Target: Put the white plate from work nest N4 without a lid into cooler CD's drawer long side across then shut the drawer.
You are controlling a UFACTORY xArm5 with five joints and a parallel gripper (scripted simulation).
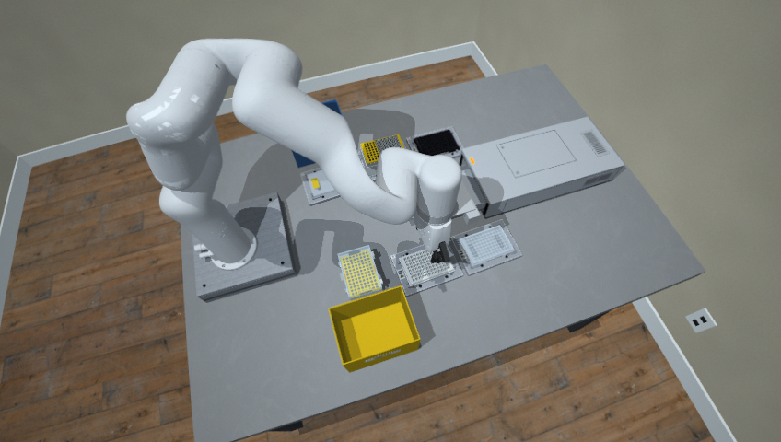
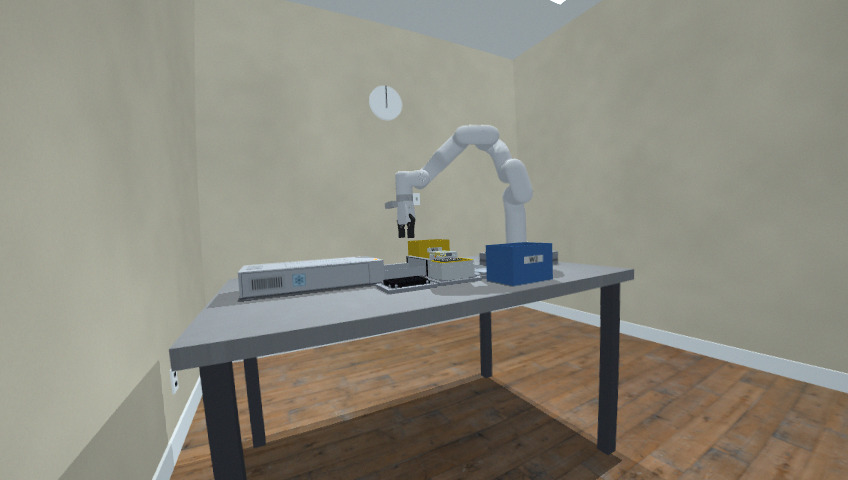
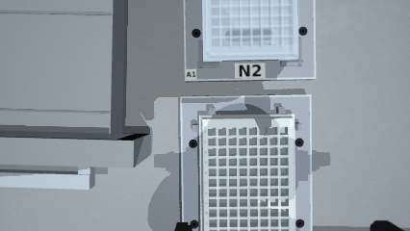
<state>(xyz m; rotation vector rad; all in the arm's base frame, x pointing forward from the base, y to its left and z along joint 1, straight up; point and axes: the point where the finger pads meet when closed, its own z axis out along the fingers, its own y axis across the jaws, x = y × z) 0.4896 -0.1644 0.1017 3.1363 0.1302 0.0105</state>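
Now: the white well plate 130 mm below my hand. From my hand the other things lie so: slotted nest: 150 mm below; then clear plate: 180 mm ahead, 10 mm to the left, 130 mm below; then yellow bin: 180 mm behind, 140 mm to the right, 120 mm below.
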